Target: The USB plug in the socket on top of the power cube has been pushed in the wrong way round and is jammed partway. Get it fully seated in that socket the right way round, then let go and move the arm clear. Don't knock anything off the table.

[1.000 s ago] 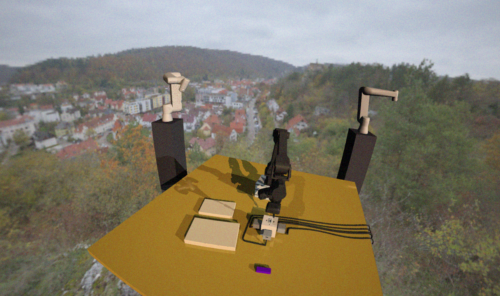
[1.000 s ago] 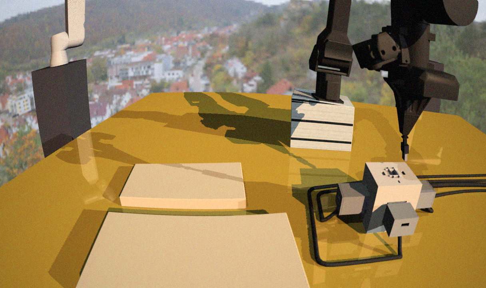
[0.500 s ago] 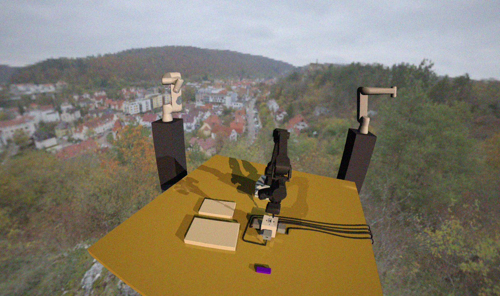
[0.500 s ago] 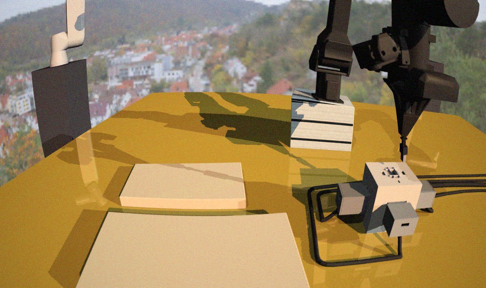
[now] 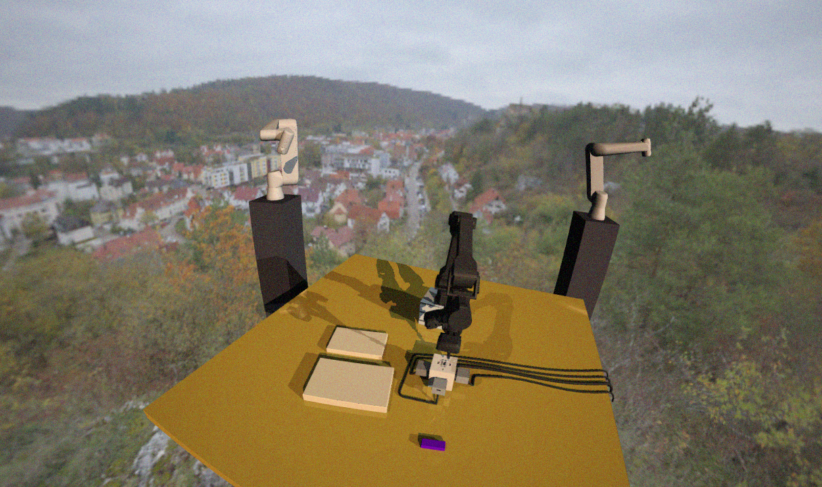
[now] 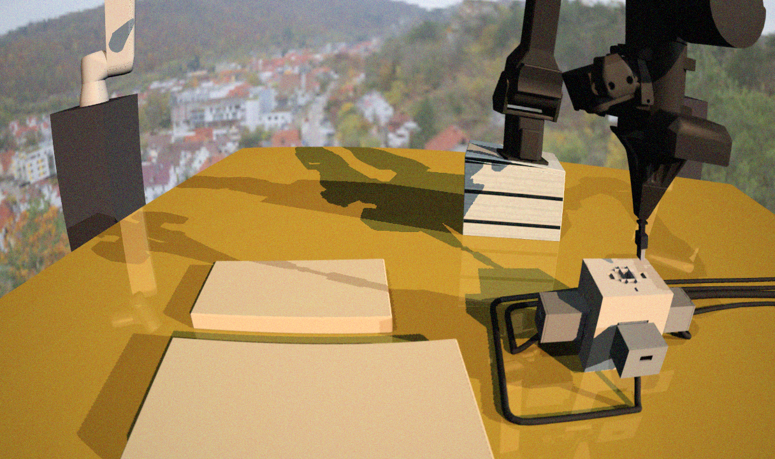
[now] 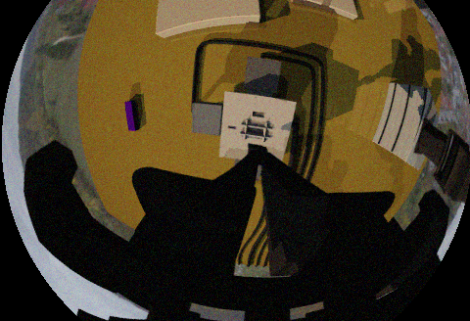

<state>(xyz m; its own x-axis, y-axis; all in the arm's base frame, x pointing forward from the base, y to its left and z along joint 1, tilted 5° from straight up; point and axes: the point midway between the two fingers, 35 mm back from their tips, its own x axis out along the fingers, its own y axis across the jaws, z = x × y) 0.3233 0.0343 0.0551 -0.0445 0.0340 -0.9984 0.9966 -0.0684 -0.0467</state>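
Right now my gripper tip is 2 cm above the USB plug. Round my gripper tip: purple block (24 cm ahead, 12 cm below, 1 cm to the right).
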